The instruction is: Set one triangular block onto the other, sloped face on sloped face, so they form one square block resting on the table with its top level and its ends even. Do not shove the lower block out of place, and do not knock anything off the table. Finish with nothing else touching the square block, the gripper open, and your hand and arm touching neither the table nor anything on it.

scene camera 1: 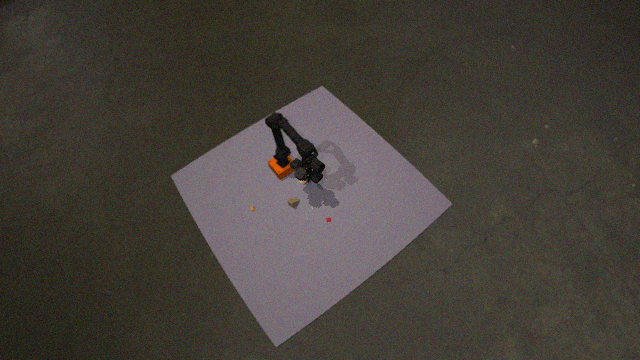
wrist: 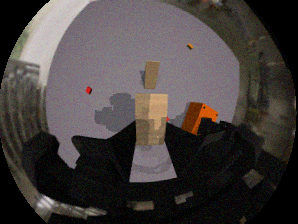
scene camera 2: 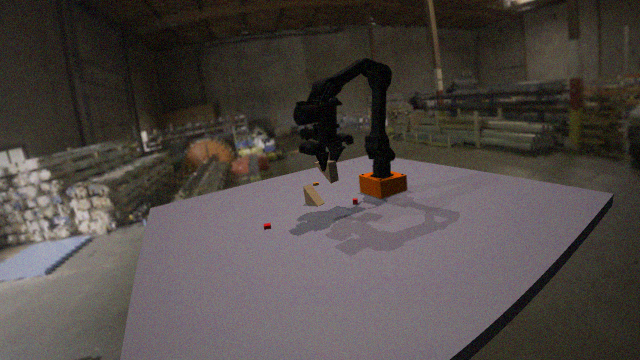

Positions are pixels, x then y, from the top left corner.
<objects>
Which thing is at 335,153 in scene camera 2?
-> My gripper.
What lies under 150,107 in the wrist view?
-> A tan triangular block.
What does my gripper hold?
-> A tan triangular block.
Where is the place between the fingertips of my gripper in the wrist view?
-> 149,122
</objects>
